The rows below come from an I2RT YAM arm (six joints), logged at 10 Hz.
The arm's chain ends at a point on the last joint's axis. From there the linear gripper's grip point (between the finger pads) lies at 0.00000 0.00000 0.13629 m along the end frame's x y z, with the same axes.
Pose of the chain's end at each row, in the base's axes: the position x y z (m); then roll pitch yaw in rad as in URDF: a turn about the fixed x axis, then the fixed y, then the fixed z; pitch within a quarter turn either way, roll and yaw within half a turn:
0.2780 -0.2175 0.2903 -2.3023 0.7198 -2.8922
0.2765 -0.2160 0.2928 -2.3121 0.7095 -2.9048
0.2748 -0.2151 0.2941 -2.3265 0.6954 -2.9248
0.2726 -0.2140 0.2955 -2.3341 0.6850 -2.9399
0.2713 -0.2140 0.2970 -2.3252 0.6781 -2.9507
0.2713 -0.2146 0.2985 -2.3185 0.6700 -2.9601
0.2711 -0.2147 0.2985 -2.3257 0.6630 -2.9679
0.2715 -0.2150 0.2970 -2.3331 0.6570 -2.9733
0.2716 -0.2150 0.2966 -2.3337 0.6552 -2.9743
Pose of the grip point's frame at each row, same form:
0.3612 -0.3010 0.2218 -2.3023 0.7198 -2.8922
0.3584 -0.2997 0.2230 -2.3121 0.7095 -2.9048
0.3546 -0.2991 0.2223 -2.3265 0.6954 -2.9248
0.3507 -0.2985 0.2225 -2.3341 0.6850 -2.9399
0.3476 -0.3004 0.2243 -2.3252 0.6781 -2.9507
0.3459 -0.3025 0.2259 -2.3185 0.6700 -2.9601
0.3449 -0.3025 0.2249 -2.3257 0.6630 -2.9679
0.3447 -0.3026 0.2225 -2.3331 0.6570 -2.9733
0.3446 -0.3026 0.2219 -2.3337 0.6552 -2.9743

